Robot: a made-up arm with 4 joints. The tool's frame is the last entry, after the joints. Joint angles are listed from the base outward.
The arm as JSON. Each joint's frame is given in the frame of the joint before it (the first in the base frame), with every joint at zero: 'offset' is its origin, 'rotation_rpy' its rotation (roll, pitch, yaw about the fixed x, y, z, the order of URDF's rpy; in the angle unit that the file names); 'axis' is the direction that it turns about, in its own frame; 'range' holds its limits. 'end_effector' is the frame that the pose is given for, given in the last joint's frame.
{
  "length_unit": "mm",
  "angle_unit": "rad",
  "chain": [
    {
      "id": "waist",
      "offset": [
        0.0,
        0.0,
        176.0
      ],
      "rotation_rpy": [
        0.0,
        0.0,
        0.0
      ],
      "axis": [
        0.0,
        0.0,
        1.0
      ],
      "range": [
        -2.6,
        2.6
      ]
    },
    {
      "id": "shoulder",
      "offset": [
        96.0,
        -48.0,
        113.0
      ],
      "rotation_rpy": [
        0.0,
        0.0,
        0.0
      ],
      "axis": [
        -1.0,
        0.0,
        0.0
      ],
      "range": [
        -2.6,
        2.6
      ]
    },
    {
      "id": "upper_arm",
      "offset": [
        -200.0,
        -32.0,
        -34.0
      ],
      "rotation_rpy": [
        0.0,
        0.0,
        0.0
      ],
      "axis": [
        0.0,
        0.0,
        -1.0
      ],
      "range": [
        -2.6,
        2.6
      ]
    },
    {
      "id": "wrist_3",
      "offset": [
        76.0,
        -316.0,
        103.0
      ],
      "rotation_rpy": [
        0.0,
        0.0,
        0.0
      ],
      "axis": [
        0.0,
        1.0,
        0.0
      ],
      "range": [
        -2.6,
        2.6
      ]
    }
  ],
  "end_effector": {
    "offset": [
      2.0,
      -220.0,
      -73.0
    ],
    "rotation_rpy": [
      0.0,
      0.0,
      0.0
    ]
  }
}
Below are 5 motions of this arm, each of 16 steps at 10 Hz.
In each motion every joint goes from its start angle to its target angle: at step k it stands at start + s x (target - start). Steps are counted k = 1, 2, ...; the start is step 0. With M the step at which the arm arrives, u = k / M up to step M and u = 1 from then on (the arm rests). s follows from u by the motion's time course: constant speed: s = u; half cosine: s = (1 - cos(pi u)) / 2; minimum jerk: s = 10 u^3 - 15 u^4 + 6 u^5.
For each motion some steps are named. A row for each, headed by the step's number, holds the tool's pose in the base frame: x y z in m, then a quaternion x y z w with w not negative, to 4 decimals.
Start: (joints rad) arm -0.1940 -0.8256 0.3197 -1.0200
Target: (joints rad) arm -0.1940 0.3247 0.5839 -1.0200
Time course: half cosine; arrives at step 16
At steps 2, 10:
2: -0.2367 -0.4483 -0.0996 0.2149 -0.4134 -0.3945 0.7920
10: -0.3546 -0.5597 0.3042 -0.1535 -0.4568 -0.3051 0.8214

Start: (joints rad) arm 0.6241 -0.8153 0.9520 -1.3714
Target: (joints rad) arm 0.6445 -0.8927 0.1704 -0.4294
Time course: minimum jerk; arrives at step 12
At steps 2, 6, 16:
2: -0.1191 -0.5921 -0.0189 0.1381 -0.3445 -0.2837 0.8842
6: 0.0348 -0.5121 -0.1146 0.3227 -0.1860 -0.1190 0.9204
16: 0.1780 -0.3837 -0.1594 0.4324 -0.0197 0.1225 0.8931

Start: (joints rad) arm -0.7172 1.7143 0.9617 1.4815
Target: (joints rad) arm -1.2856 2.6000 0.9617 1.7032
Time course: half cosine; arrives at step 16
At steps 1, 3, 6, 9, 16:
1: -0.3641 0.4060 0.6174 -0.2271 0.2263 -0.8673 0.3809
3: -0.3310 0.4374 0.6089 -0.2435 0.2213 -0.8771 0.3498
6: -0.2231 0.5161 0.5744 -0.2931 0.2084 -0.8978 0.2541
9: -0.0753 0.5798 0.5121 -0.3570 0.1966 -0.9040 0.1289
16: 0.1202 0.5997 0.3993 0.4450 -0.1894 0.8743 0.0407

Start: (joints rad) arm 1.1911 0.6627 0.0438 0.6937
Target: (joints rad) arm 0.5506 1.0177 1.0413 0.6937
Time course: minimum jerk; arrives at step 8
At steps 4, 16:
4: 0.0606 -0.5143 0.6743 -0.3424 0.0571 0.0349 0.9372
16: -0.3591 -0.4682 0.5754 -0.2484 -0.0394 -0.3154 0.9150

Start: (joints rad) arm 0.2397 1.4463 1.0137 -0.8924
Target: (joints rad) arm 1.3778 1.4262 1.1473 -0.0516
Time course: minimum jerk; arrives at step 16
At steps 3, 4, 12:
3: -0.4474 -0.2186 0.7136 -0.5865 -0.6578 -0.0261 0.4718
4: -0.4358 -0.2497 0.7085 -0.5647 -0.6660 -0.0276 0.4866
12: -0.0745 -0.5561 0.6239 -0.2354 -0.6604 0.0642 0.7101

